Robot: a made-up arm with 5 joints.
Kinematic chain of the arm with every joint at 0, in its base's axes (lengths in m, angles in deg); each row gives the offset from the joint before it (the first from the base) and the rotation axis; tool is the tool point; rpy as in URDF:
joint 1: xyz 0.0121 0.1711 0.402 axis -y
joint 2: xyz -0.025 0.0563 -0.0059 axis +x
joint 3: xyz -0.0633 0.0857 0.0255 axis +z
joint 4: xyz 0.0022 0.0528 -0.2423 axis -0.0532 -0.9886 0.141
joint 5: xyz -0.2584 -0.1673 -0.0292 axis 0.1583 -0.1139 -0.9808
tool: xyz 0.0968 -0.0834 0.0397 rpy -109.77 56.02 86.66
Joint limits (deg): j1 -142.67..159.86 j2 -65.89..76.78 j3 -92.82..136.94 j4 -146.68..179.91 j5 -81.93..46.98
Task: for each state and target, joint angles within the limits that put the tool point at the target. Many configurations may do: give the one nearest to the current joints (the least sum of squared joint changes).
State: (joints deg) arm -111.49 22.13 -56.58 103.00 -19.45
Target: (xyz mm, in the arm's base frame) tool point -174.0 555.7 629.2
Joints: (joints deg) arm -69.45 52.36 -92.82 69.83 -14.09
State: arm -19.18 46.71 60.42 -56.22 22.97
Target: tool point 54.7 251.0 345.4
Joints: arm -12.41 55.38 66.54 -87.83 -4.55
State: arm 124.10 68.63 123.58 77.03 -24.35
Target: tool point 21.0 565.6 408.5
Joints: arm 116.65 75.39 109.64 68.92 -62.68
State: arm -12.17 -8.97 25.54 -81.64 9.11
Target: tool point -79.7 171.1 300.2
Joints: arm 3.72 15.94 21.68 -71.68 -16.86
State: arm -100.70 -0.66 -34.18 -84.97 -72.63
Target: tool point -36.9 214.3 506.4
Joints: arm -110.61 -20.95 -22.99 -115.61 -57.66
